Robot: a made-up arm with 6 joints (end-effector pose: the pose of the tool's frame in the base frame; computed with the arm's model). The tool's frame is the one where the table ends.
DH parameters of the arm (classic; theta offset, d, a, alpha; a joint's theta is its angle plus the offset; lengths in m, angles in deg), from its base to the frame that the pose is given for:
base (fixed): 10.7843 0 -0.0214 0
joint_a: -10.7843 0.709 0.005 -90
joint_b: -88.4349 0 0.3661 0
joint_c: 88.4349 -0.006 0.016 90
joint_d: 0 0.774 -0.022 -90
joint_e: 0 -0.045 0.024 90
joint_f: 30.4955 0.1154 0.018 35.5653
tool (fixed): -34.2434 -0.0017 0 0
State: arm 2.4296 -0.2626 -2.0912 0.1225 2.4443 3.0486
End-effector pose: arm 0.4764 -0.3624 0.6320 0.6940 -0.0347 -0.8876
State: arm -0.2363 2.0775 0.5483 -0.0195 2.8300 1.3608
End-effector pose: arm 0.5887 -0.1860 -0.0575 -0.3111 -0.0448 0.9907
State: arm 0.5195 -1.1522 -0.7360 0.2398 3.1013 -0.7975
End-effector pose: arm -0.8049 -0.5299 0.6332 -0.3394 0.9649 -0.8453
Working (the frame after each row of the table, in the pose's form):
after base (fixed): -0.0210 -0.0040 0.0000 0.0000 0.0000 0.1882
after joint_a: -0.0167 -0.0015 0.7090 -1.5322 -0.4072 0.4072
after joint_b: -0.3034 -0.1655 0.8669 0.0681 -1.8498 -1.6395
after joint_c: -0.3048 -0.1732 0.8821 0.4890 -1.8399 0.3540
after joint_d: -0.9347 -0.5395 0.6202 -0.7499 -1.7704 -1.0155
after joint_e: -0.9060 -0.5799 0.6085 -0.4591 1.1282 0.2503
after joint_f: -0.8035 -0.5301 0.6341 -0.0391 0.9927 -0.2992

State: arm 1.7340 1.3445 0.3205 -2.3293 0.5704 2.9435
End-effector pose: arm -0.2176 1.2113 0.7528 -0.4919 1.9627 1.1290
Working (the frame after each row of the table, in the pose's form):
after base (fixed): -0.0210 -0.0040 0.0000 0.0000 0.0000 0.1882
after joint_a: -0.0218 0.0009 0.7090 -1.1275 -1.3284 1.3284
after joint_b: -0.0801 0.3550 0.7814 -0.9679 -1.4018 1.1828
after joint_c: -0.0740 0.3545 0.7654 -1.4034 1.1912 1.2770
after joint_d: -0.2147 1.1109 0.6776 2.8764 0.2897 1.1592
after joint_e: -0.2294 1.0998 0.7251 -1.2874 -0.2987 -0.8339
after joint_f: -0.2168 1.2127 0.7523 0.1159 2.1737 1.4816

